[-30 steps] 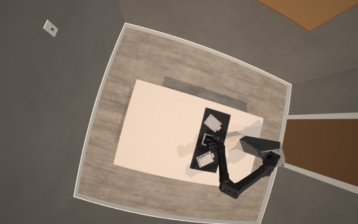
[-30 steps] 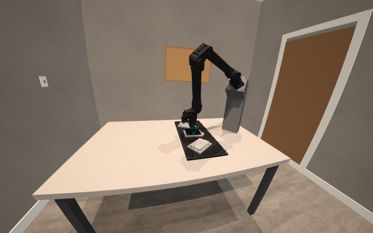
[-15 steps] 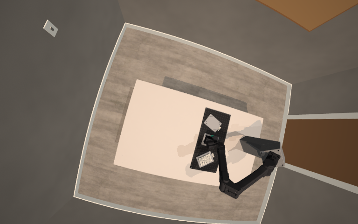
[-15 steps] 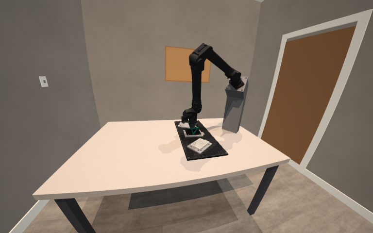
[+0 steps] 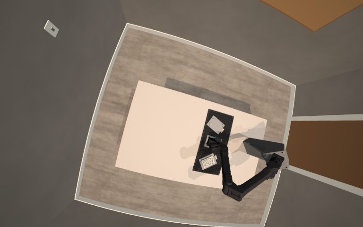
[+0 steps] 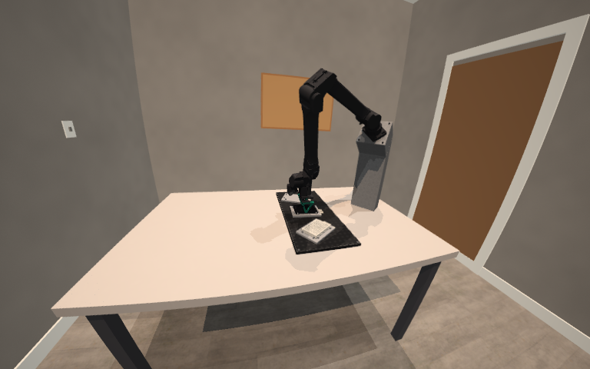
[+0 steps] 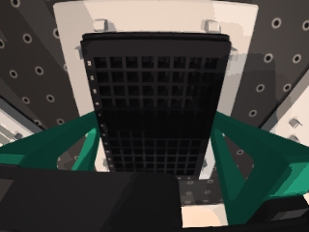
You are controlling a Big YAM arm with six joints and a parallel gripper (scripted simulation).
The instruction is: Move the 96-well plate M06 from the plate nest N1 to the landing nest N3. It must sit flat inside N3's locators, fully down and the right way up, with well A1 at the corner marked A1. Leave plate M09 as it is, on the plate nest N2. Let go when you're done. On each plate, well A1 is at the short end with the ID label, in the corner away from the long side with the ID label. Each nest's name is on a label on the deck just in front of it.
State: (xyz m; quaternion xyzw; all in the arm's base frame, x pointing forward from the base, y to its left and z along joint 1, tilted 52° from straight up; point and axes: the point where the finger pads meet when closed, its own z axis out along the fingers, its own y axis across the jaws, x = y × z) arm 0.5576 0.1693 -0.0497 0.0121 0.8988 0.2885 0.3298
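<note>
The black 96-well plate is 1 cm below my hand. The rest, counted from my hand: white 96-well plate: 6 cm behind, 19 cm to the left, 1 cm below.
</note>
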